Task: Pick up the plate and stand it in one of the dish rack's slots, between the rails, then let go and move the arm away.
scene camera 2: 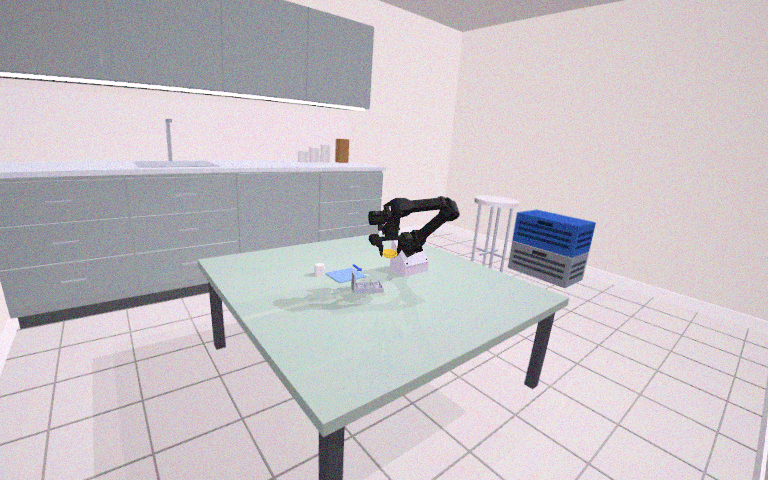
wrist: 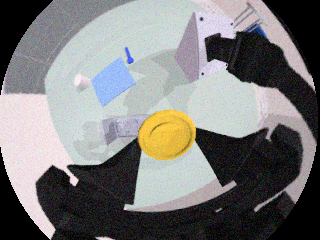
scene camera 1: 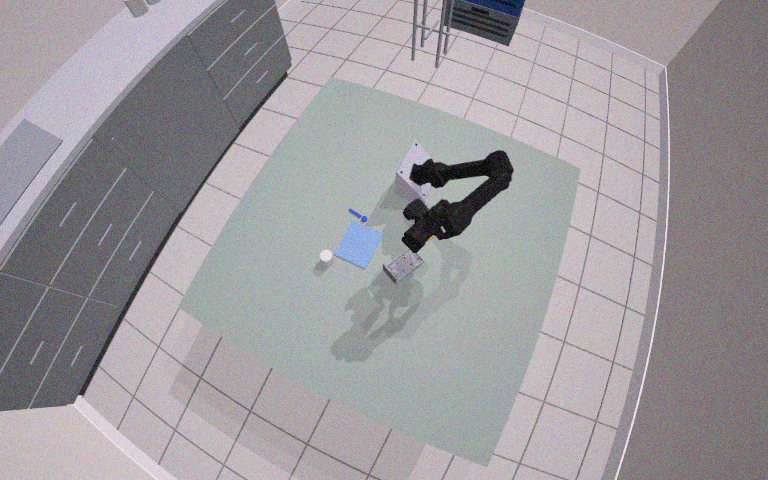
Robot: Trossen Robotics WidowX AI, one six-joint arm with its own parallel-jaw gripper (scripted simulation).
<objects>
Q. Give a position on a blue mat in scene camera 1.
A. At 359, 242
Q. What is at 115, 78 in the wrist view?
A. A blue mat.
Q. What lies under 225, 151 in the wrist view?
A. My gripper.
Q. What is my gripper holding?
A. A yellow plate.
</objects>
